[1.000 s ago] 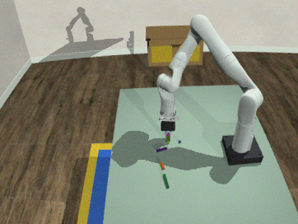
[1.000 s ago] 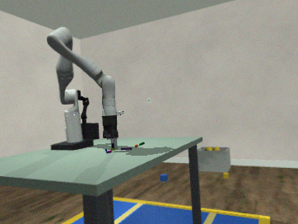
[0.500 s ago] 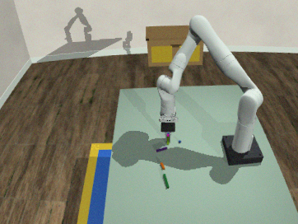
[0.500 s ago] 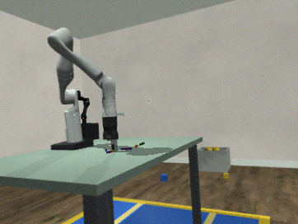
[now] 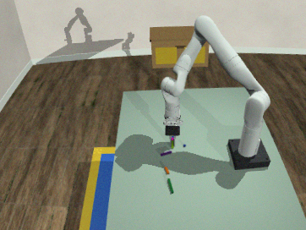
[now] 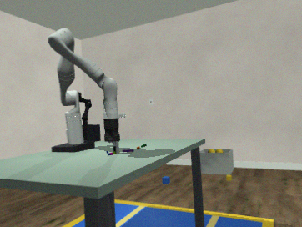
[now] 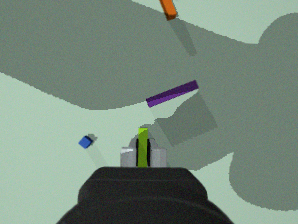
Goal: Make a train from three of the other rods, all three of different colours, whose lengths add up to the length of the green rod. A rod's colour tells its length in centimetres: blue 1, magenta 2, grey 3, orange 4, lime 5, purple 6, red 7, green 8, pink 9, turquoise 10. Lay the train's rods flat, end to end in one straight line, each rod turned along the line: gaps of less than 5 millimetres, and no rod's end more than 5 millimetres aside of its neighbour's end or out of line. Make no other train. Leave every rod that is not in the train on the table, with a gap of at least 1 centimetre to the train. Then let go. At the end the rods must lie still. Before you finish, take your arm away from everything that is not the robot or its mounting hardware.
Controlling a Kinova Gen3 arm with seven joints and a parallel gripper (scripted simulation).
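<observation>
The lime rod is 1 cm below my hand. Round my hand: orange rod (3 cm ahead, 17 cm to the left, 2 cm below); then magenta rod (4 cm to the right, 2 cm below); then purple rod (4 cm ahead, 6 cm to the left, 2 cm below).
</observation>
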